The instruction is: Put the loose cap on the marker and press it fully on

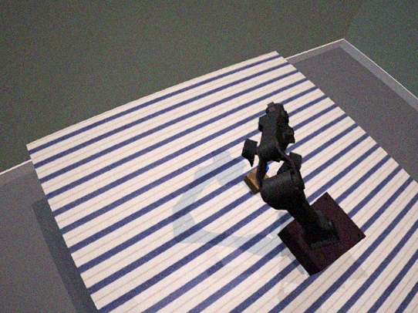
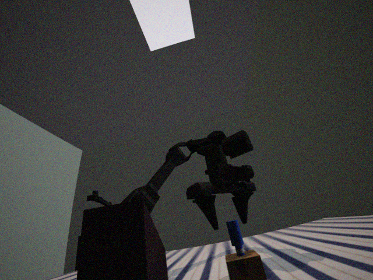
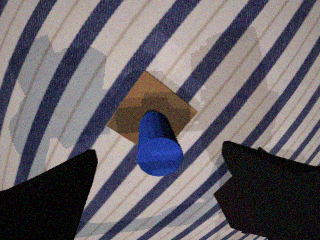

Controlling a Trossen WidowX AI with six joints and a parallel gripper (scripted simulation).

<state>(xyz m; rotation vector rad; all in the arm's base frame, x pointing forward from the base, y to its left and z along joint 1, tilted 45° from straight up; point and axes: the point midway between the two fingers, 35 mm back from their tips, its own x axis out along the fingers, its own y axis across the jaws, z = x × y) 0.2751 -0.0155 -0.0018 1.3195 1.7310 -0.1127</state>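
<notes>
The blue cap is 10 mm below my gripper tip. The rest, counted from my gripper tip: brown holder block 80 mm below.
</notes>
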